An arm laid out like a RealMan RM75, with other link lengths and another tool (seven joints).
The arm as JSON. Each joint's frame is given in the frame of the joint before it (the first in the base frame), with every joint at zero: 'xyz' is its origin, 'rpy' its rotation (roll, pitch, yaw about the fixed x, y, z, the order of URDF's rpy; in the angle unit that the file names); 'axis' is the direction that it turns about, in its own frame. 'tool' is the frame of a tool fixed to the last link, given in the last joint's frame.
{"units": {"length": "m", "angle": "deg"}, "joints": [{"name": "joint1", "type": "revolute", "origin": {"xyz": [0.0, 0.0, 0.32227], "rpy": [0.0, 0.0, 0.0]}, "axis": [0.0, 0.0, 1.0]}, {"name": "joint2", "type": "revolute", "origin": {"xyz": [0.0, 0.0, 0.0], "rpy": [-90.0, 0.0, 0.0]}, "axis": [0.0, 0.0, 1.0]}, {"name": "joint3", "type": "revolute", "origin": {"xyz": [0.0, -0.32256, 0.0], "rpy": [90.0, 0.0, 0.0]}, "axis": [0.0, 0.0, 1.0]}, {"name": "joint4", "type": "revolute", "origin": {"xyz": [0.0, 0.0, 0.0], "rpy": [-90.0, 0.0, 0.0]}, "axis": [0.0, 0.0, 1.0]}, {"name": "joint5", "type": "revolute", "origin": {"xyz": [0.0, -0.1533, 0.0], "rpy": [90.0, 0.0, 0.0]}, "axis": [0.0, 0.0, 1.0]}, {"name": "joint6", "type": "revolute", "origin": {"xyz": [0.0, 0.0, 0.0], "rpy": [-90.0, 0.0, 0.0]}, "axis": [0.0, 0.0, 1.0]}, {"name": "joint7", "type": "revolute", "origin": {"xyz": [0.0, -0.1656, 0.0], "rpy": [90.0, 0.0, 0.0]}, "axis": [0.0, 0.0, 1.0]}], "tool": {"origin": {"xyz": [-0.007, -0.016, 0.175], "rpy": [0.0, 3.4, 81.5]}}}
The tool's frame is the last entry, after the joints.
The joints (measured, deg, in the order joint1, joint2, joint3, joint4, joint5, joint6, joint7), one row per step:
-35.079 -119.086 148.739 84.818 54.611 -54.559 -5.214
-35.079 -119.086 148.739 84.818 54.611 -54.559 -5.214
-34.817 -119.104 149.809 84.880 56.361 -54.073 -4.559
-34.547 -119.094 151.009 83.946 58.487 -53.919 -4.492
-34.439 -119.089 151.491 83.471 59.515 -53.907 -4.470
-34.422 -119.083 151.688 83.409 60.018 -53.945 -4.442
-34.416 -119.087 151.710 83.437 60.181 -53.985 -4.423
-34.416 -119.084 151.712 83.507 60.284 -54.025 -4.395
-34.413 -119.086 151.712 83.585 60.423 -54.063 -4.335
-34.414 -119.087 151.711 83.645 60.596 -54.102 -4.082
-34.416 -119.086 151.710 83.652 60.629 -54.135 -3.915
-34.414 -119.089 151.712 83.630 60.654 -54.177 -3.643
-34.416 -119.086 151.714 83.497 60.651 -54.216 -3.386
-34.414 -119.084 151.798 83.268 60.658 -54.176 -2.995
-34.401 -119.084 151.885 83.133 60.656 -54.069 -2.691
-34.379 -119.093 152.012 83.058 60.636 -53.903 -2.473
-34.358 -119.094 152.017 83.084 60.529 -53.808 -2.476
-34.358 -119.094 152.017 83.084 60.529 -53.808 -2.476
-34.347 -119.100 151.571 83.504 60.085 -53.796 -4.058
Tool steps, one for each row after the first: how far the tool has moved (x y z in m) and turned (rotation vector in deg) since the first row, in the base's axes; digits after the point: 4 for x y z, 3 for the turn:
0.0000 0.0000 0.0000 0.000 0.000 0.000
0.0080 -0.0058 -0.0033 -0.076 1.422 -2.194
0.0102 -0.0093 -0.0054 0.399 3.338 -3.918
0.0110 -0.0105 -0.0057 0.742 4.230 -4.690
0.0126 -0.0112 -0.0053 0.934 4.520 -5.139
0.0134 -0.0113 -0.0049 1.036 4.558 -5.270
0.0141 -0.0114 -0.0044 1.113 4.552 -5.369
0.0150 -0.0116 -0.0038 1.212 4.570 -5.509
0.0160 -0.0117 -0.0032 1.374 4.789 -5.738
0.0161 -0.0116 -0.0029 1.450 4.945 -5.807
0.0161 -0.0115 -0.0027 1.552 5.221 -5.887
0.0152 -0.0112 -0.0027 1.663 5.578 -5.899
0.0142 -0.0111 -0.0035 1.703 6.178 -6.011
0.0137 -0.0114 -0.0046 1.642 6.608 -6.156
0.0137 -0.0123 -0.0063 1.458 6.909 -6.329
0.0135 -0.0126 -0.0070 1.309 6.855 -6.292
0.0135 -0.0126 -0.0070 1.309 6.855 -6.292
0.0134 -0.0115 -0.0053 0.971 4.728 -5.319

